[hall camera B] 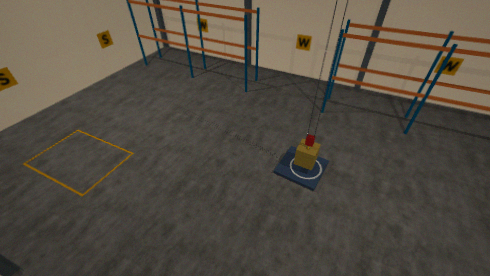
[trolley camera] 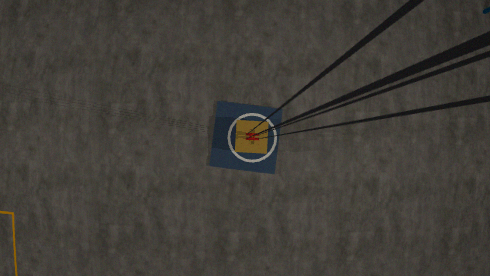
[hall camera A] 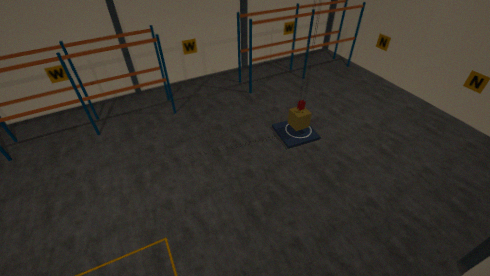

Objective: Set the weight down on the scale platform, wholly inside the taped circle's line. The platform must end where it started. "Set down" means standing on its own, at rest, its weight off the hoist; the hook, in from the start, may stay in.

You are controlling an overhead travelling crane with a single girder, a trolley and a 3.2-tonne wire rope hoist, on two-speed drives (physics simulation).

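Observation:
The yellow weight (hall camera A: pixel 298 120) (hall camera B: pixel 306 156) (trolley camera: pixel 244 147) hangs upright on the red hook block (hall camera A: pixel 301 104) (hall camera B: pixel 310 140) (trolley camera: pixel 252 136), the hook engaged at its top. The ropes look straight. In both hall views a small gap with shadow seems to show between the weight and the blue scale platform (hall camera A: pixel 280 129) (hall camera B: pixel 283 170) (trolley camera: pixel 219 159). In the trolley view the weight appears about centred in the white taped circle (hall camera A: pixel 298 138) (hall camera B: pixel 306 178) (trolley camera: pixel 252 161), its corners close inside the line. Its underside is hidden.
Blue and orange racks (hall camera A: pixel 250 60) (hall camera B: pixel 245 60) stand along the W wall, behind the platform in the hall views. A yellow marked rectangle (hall camera A: pixel 122 257) (hall camera B: pixel 52 179) (trolley camera: pixel 14 245) lies on the floor away from the platform.

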